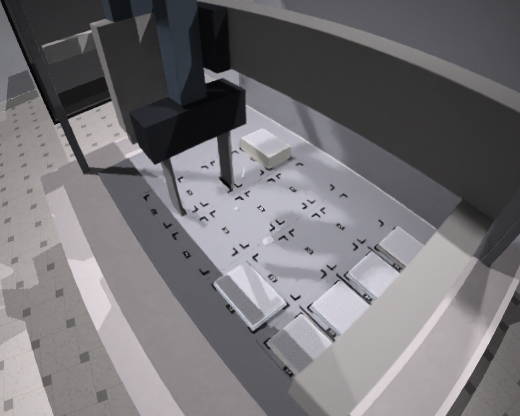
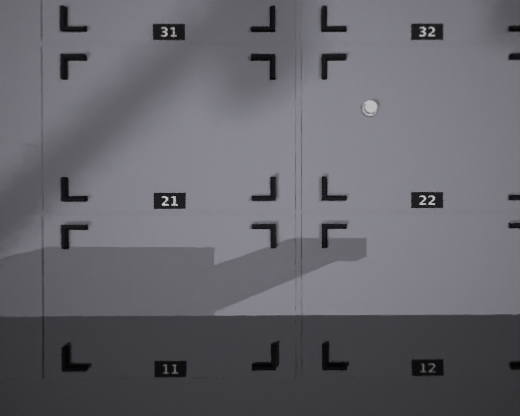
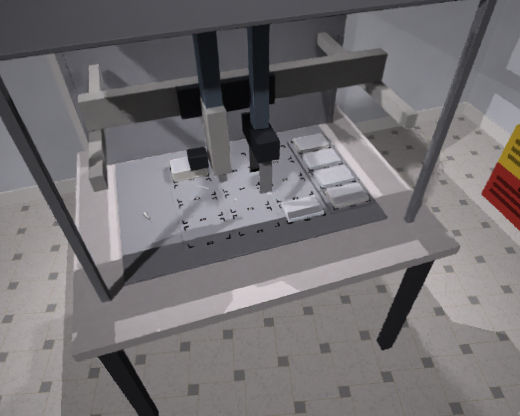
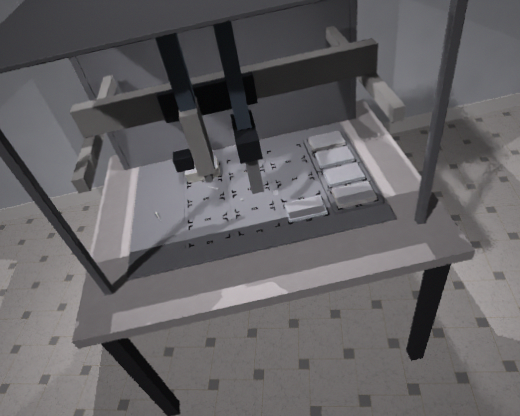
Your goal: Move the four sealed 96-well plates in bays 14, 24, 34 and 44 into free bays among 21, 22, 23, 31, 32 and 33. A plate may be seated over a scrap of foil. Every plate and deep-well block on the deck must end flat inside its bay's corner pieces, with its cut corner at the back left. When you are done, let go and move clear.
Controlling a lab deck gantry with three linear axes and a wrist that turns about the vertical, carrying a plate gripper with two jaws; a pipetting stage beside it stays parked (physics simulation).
Labels:
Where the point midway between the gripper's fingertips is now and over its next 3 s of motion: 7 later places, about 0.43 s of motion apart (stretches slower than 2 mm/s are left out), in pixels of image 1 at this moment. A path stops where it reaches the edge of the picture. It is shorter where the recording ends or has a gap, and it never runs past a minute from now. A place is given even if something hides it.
My gripper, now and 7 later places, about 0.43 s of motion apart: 203,196; 248,210; 307,253; 326,270; 330,303; 322,324; 320,328; 317,333

